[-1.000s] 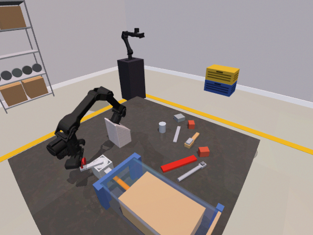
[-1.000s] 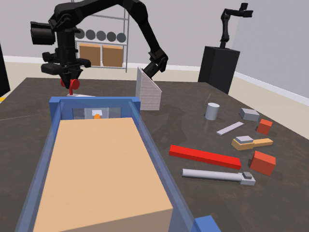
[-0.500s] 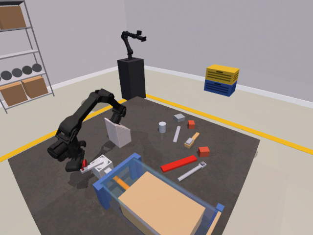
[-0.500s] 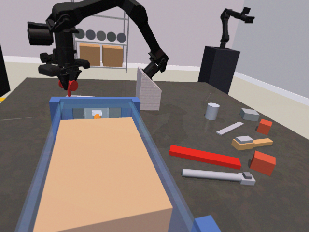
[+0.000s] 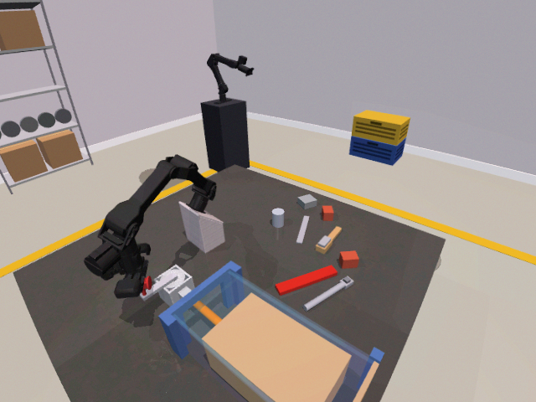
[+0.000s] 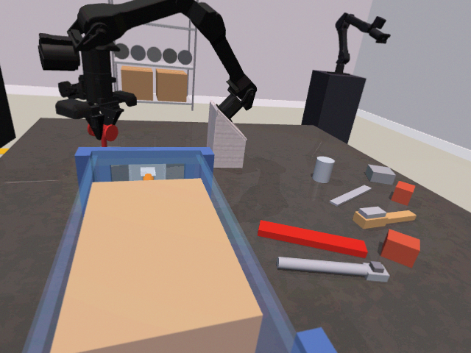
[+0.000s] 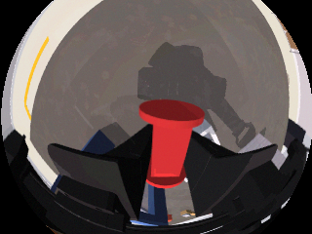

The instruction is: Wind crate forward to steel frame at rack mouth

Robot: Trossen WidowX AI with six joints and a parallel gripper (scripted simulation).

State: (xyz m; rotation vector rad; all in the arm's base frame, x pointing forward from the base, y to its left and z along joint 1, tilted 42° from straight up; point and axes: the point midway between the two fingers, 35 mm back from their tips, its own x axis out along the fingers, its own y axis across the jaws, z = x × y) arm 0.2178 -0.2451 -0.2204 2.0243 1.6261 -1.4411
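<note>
Right now the winch handle is 4 cm to the left of my gripper tip and 2 cm below it. From my gripper tip the other things lie so: white winch: 3 cm behind, 9 cm to the left, 10 cm below; then clear-panelled cubby: 39 cm ahead, 15 cm to the left, 1 cm below; then red knob: 1 cm above.
</note>
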